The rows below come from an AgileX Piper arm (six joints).
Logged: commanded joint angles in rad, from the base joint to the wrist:
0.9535 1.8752 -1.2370 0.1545 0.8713 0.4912
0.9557 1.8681 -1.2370 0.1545 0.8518 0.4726
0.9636 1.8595 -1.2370 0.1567 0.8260 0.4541
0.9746 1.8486 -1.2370 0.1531 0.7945 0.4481
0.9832 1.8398 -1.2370 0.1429 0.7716 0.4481
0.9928 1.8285 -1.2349 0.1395 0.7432 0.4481
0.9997 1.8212 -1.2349 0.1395 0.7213 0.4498
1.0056 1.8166 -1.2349 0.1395 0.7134 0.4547
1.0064 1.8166 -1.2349 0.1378 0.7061 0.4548
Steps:
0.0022 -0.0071 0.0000 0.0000 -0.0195 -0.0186
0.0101 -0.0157 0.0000 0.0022 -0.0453 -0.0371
0.0211 -0.0266 0.0000 -0.0014 -0.0768 -0.0431
0.0297 -0.0354 0.0000 -0.0116 -0.0997 -0.0431
0.0393 -0.0467 0.0021 -0.0150 -0.1281 -0.0431
0.0462 -0.0540 0.0021 -0.0150 -0.1500 -0.0414
0.0521 -0.0586 0.0021 -0.0150 -0.1579 -0.0365
0.0529 -0.0586 0.0021 -0.0167 -0.1652 -0.0364

